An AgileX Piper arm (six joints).
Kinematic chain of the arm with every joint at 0, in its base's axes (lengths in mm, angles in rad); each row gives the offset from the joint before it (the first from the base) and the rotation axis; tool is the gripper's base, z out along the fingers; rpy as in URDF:
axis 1: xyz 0 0 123 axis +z
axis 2: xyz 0 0 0 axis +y
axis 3: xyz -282.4 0 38.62 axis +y
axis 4: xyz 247.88 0 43.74 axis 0.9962 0 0.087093
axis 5: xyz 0 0 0 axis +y
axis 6: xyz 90.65 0 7.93 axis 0.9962 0 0.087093
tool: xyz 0 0 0 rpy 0 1.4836 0
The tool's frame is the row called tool.
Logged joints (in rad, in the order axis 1, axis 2, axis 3, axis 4, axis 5, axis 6), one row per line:
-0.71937, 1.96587, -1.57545, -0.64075, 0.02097, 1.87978
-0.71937, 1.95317, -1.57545, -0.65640, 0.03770, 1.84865
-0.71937, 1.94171, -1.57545, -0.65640, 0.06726, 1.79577
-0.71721, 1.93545, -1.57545, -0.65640, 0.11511, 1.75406
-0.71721, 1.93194, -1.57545, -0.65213, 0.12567, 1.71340
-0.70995, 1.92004, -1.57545, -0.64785, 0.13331, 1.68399
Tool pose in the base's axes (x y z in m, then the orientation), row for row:
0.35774, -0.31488, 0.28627, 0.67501, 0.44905, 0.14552, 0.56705
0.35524, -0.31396, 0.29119, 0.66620, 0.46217, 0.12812, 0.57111
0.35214, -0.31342, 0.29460, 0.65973, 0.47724, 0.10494, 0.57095
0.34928, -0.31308, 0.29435, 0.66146, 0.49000, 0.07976, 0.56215
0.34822, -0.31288, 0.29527, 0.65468, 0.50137, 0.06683, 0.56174
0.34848, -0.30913, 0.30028, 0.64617, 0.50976, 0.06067, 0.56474
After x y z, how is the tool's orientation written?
As a quaternion, x y z w.
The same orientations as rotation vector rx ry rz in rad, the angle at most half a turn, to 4 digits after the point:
1.5863, 1.0553, 0.3420
1.5630, 1.0843, 0.3006
1.5479, 1.1197, 0.2462
1.5577, 1.1539, 0.1878
1.5420, 1.1809, 0.1574
1.5200, 1.1992, 0.1427

